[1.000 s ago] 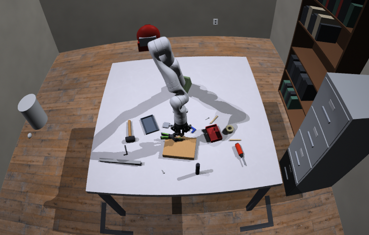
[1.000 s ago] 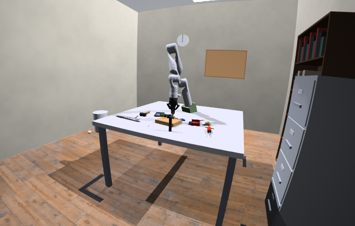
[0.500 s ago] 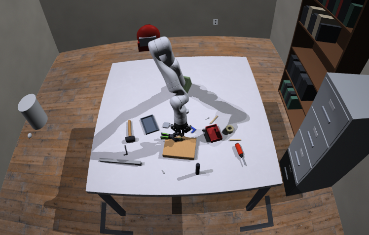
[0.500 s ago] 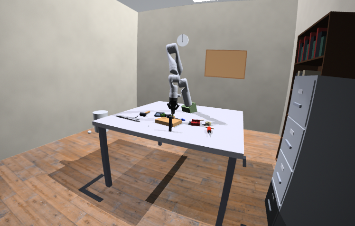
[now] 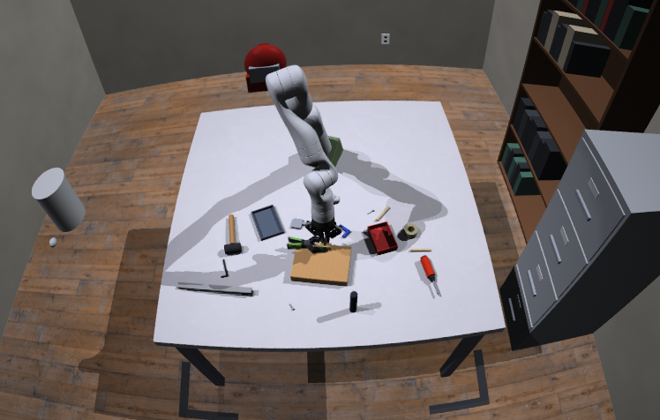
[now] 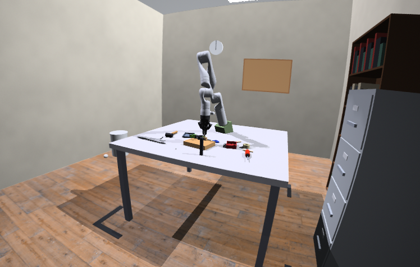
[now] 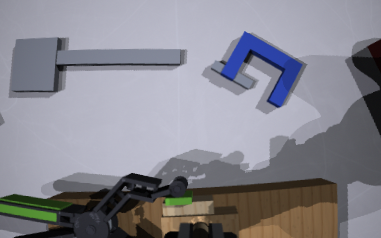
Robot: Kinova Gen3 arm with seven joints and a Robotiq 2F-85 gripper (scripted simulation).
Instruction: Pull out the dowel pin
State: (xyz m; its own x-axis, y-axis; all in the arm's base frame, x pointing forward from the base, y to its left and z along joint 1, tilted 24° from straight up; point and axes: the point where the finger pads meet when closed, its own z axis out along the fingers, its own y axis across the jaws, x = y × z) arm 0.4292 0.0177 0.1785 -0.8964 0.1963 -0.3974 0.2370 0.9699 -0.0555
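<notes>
Right now my hand is 2 cm above the round dowel pin. Round my hand: grey t-shaped tool 13 cm behind, 7 cm to the right, 9 cm below; then wooden bench board 5 cm ahead, 2 cm to the right, 7 cm below; then wooden block 5 cm below.
</notes>
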